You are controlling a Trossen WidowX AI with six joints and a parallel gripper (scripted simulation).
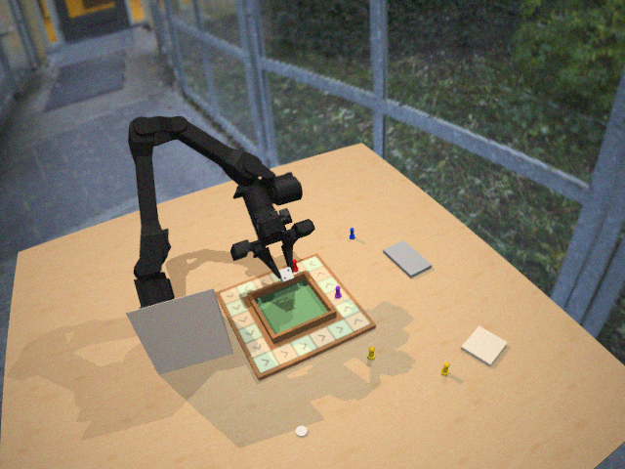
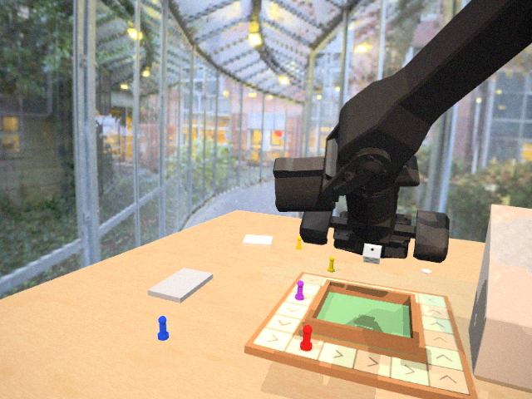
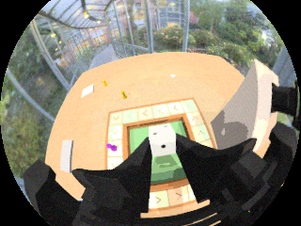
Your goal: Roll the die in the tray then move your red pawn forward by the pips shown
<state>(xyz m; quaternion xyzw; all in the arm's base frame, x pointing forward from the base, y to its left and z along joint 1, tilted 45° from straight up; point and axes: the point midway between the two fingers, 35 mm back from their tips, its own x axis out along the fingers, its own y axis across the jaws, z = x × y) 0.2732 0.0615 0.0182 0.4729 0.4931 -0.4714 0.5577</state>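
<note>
My gripper tip is now right at the white die. Also, from my gripper tip: green tray 110 mm below; then red pawn 130 mm to the left, 90 mm below, 50 mm ahead; then purple pawn 120 mm ahead, 90 mm below.
</note>
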